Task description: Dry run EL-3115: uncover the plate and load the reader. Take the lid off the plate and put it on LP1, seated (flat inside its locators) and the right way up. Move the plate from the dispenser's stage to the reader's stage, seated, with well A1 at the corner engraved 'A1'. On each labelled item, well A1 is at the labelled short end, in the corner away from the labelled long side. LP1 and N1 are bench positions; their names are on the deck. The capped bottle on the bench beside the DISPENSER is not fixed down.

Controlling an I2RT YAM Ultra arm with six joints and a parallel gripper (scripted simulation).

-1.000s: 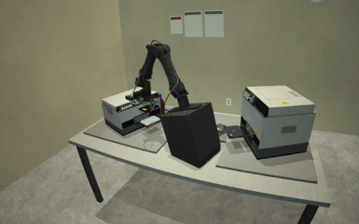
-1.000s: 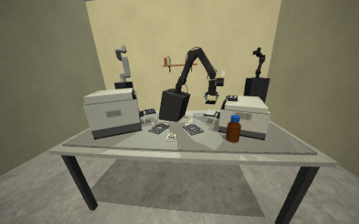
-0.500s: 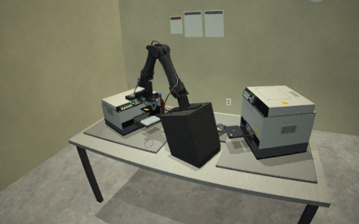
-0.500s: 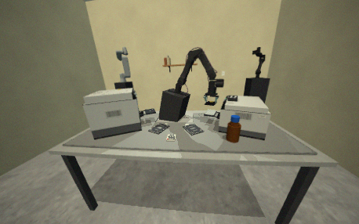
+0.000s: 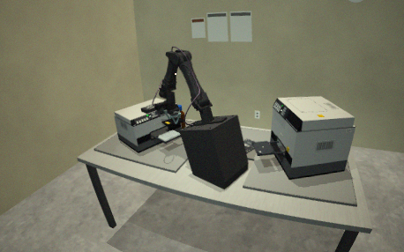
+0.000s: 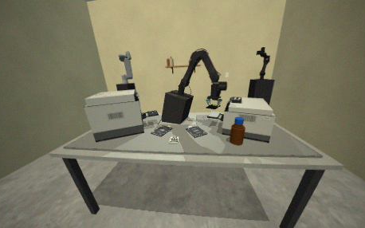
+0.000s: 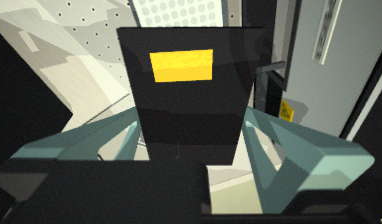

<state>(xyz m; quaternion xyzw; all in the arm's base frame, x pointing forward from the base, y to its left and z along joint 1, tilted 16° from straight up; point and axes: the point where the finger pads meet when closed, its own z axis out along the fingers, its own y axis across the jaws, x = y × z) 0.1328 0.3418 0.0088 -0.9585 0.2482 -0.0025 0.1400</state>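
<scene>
The pale well plate is 4 cm behind my hand, 1 cm to the left of it and 9 cm below it. From my hand the other things lie so: dark lid right at my hand; brown capped bottle 28 cm ahead, 15 cm to the left, 7 cm below; LP1 tag 7 cm ahead, 21 cm to the right, 18 cm below.
</scene>
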